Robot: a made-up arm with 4 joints.
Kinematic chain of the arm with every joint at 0, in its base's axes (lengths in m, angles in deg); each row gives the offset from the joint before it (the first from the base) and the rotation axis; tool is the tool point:
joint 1: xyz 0 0 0.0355 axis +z
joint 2: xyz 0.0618 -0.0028 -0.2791 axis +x
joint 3: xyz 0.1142 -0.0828 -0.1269 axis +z
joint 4: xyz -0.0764 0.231 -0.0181 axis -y
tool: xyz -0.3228 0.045 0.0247
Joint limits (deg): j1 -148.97..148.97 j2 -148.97..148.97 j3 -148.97..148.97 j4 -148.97..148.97
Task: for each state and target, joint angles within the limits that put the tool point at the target. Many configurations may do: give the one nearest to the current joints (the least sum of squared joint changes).
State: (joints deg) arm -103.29 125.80 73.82 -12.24
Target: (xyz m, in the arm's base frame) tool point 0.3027 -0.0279 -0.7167
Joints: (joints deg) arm -90.57 108.15 106.48 4.06
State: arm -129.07 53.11 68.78 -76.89
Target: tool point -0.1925 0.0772 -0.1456
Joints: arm -79.67 34.59 75.21 -85.56
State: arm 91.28 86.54 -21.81 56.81
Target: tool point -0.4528 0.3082 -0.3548
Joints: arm 80.30 51.24 -37.93 81.28
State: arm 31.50 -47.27 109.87 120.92
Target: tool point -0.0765 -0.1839 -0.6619
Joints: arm 8.83 -12.32 97.86 116.76
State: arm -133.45 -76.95 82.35 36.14
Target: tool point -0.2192 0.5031 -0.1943
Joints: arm -146.02 -49.95 90.12 50.73
